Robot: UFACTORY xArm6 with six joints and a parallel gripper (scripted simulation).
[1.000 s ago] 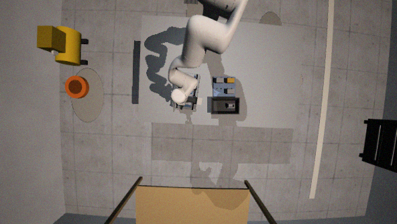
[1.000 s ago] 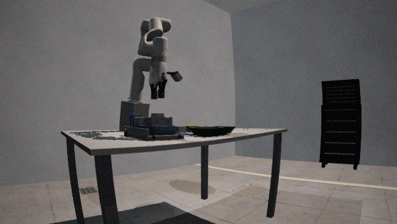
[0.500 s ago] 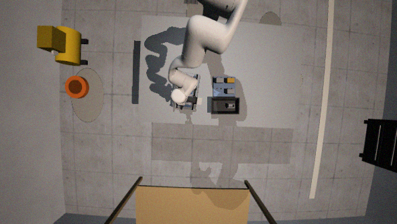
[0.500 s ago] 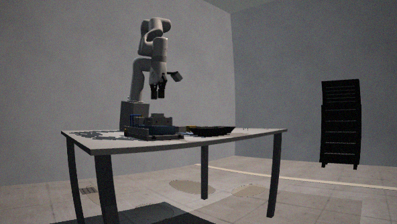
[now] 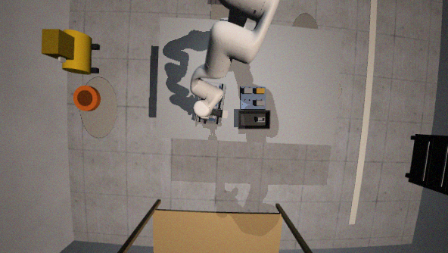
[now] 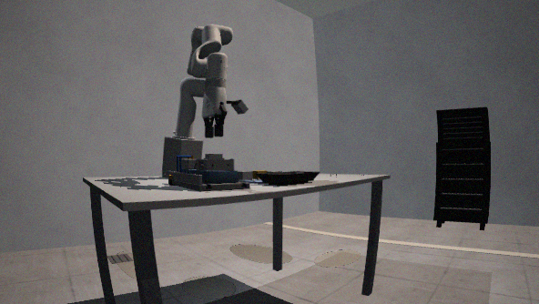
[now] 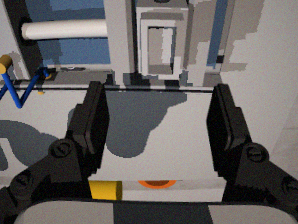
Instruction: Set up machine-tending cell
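Right now the dark work stop rod is 100 mm below my hand, 50 mm to the left of it and 10 mm ahead of it. Round my hand: brass blank: 390 mm to the left, 160 mm below, 120 mm behind.
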